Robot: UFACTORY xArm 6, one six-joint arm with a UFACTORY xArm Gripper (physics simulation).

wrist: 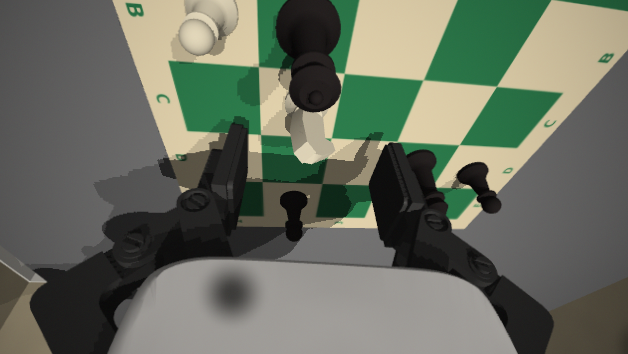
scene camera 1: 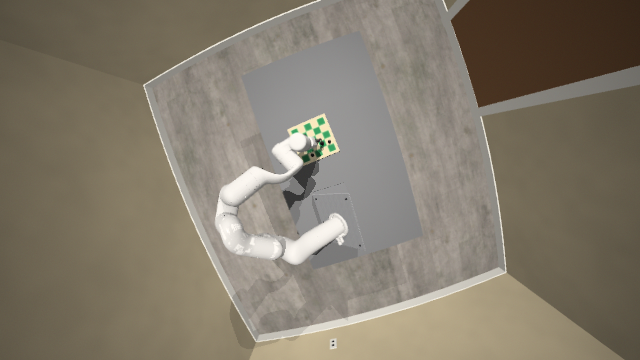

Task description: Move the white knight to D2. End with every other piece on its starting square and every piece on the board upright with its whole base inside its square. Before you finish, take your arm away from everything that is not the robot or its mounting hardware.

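Pixels of known places: gripper, fingertip midpoint: [wrist: 313,156]; arm's base at its link origin: [scene camera 1: 338,224].
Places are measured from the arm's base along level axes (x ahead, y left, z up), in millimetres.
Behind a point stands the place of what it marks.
Observation:
The white knight [wrist: 311,135] @[x 442, y -12, z -135 mm] stands upright on C2 in the wrist view, its base partly hidden behind a tall black piece [wrist: 315,75] @[x 477, y -9, z -117 mm] on B2. Square D2 [wrist: 280,170] @[x 389, y 2, z -166 mm] is green, bears no piece and lies in shadow; the knight's head overlaps its image. My gripper [wrist: 313,156] @[x 416, y -16, z -150 mm] is open and empty, its fingers apart on either side of the knight in the image; their height above the board is unclear. The board [scene camera 1: 321,121] @[x 506, y -127, z -165 mm] [wrist: 385,37] @[x 470, y -42, z -166 mm] lies flat. In the scene view the knight cannot be made out and the gripper is mostly hidden by the arm.
A white pawn [wrist: 199,34] @[x 479, y 24, z -135 mm] is on B1, a black pawn [wrist: 293,205] @[x 365, y -7, z -157 mm] on E2, a black piece [wrist: 421,162] @[x 405, y -80, z -159 mm] on D4 close beyond the right finger, and a black pawn [wrist: 474,174] @[x 395, y -118, z -159 mm] on D5. The grey table [scene camera 1: 380,190] @[x 27, y -275, z -171 mm] surrounds the board.

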